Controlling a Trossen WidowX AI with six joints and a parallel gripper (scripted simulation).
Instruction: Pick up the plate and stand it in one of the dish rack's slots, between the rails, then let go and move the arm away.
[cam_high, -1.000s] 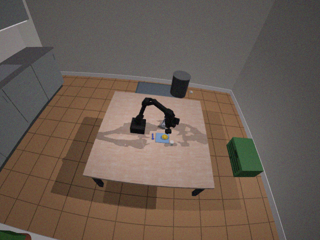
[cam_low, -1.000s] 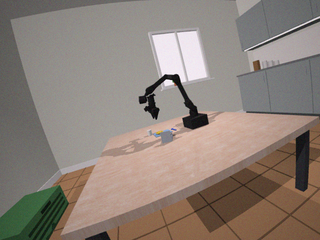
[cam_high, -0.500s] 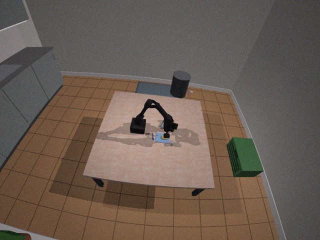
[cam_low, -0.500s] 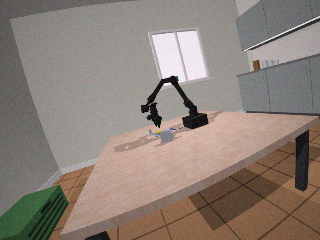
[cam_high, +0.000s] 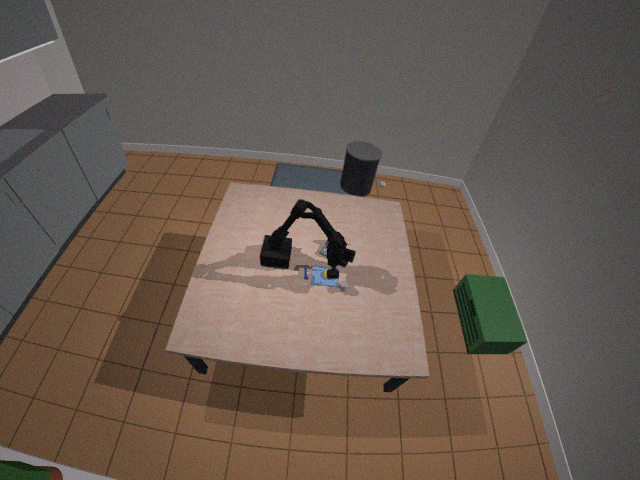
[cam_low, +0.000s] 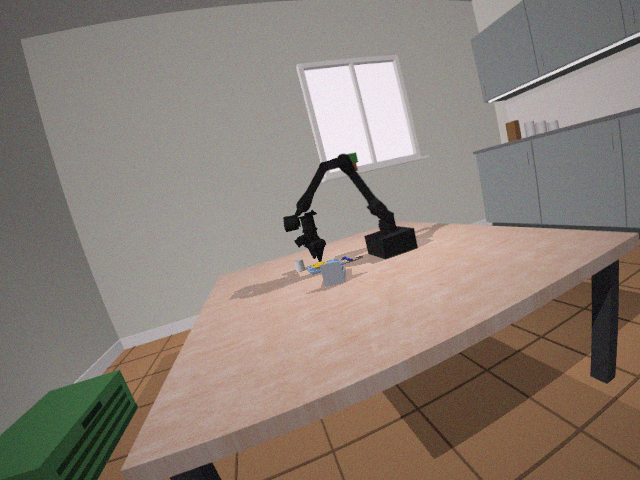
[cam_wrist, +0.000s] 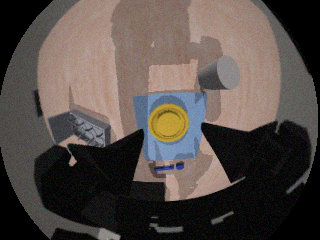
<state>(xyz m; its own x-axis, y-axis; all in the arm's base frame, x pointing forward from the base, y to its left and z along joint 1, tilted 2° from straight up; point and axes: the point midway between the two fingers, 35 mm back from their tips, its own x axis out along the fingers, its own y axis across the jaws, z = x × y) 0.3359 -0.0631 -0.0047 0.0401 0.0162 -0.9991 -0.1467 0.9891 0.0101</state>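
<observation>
My gripper tip is now 20 mm above the yellow plate. From my gripper tip the other things lie so: small blue utensil: 140 mm behind, 40 mm below, 20 mm to the right; light blue mat: 40 mm below, 30 mm behind, 10 mm to the right; small white cup: 80 mm ahead, 70 mm to the right, 20 mm below.
</observation>
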